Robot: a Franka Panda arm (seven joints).
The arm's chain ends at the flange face. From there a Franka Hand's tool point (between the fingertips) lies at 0.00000 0.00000 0.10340 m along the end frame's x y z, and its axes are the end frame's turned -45 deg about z.
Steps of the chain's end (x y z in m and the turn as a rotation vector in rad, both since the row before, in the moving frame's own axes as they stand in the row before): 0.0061, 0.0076, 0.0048, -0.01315, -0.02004, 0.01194; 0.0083, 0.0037, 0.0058, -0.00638, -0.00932, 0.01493; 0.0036, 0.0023, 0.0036, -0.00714, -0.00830, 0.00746; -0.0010, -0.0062, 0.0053, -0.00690, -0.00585, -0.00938; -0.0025, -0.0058, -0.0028, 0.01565, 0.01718, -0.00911
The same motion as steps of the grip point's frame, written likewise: -0.0035, 0.0092, 0.0048, 0.00487, -0.02347, 0.01194; 0.0021, 0.0083, 0.0058, 0.00208, -0.01110, 0.01493; -0.0002, 0.0041, 0.0036, 0.00082, -0.01092, 0.00746; 0.0027, -0.0050, 0.0053, -0.00074, -0.00902, -0.00938; 0.0047, -0.0058, -0.0028, -0.00108, 0.02321, -0.00911
